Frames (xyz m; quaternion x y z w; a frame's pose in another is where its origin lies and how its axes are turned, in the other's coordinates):
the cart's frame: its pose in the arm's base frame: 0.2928 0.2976 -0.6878 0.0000 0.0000 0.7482 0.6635
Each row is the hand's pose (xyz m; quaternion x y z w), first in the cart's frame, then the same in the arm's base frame.
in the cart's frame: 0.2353 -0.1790 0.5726 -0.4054 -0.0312 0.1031 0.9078
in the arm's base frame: 0.4424 0.5526 -0.1152 -0.2456 -0.3240 0.7476 0.5252
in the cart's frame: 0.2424 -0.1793 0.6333 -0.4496 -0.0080 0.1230 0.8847
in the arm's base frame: 0.4418 0.5597 -0.0545 -0.2923 -0.3417 0.7435 0.4950
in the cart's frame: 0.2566 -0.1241 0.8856 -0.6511 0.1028 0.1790 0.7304
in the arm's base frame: 0.3853 0.5672 0.1978 -0.5089 -0.4189 0.6652 0.3507
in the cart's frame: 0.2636 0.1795 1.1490 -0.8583 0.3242 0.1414 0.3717
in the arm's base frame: 0.0831 0.5378 0.4612 -0.8121 -0.4271 0.3719 0.1408
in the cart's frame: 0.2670 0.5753 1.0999 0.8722 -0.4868 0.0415 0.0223
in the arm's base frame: -0.3103 0.4939 0.4121 -0.9429 -0.3296 -0.0442 0.0163
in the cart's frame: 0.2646 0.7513 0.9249 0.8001 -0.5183 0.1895 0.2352
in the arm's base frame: -0.4847 0.4705 0.2371 0.9186 0.2547 0.3017 0.0143
